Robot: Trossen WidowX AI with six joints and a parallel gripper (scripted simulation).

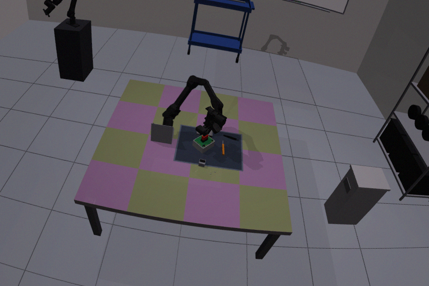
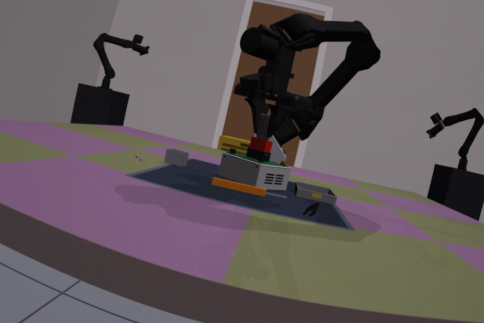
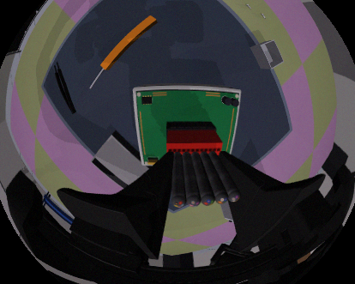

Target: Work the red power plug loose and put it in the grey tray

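The red power plug lies 1 cm below my gripper tip. Also, from my gripper tip: dark mat: 11 cm below, 5 cm ahead.
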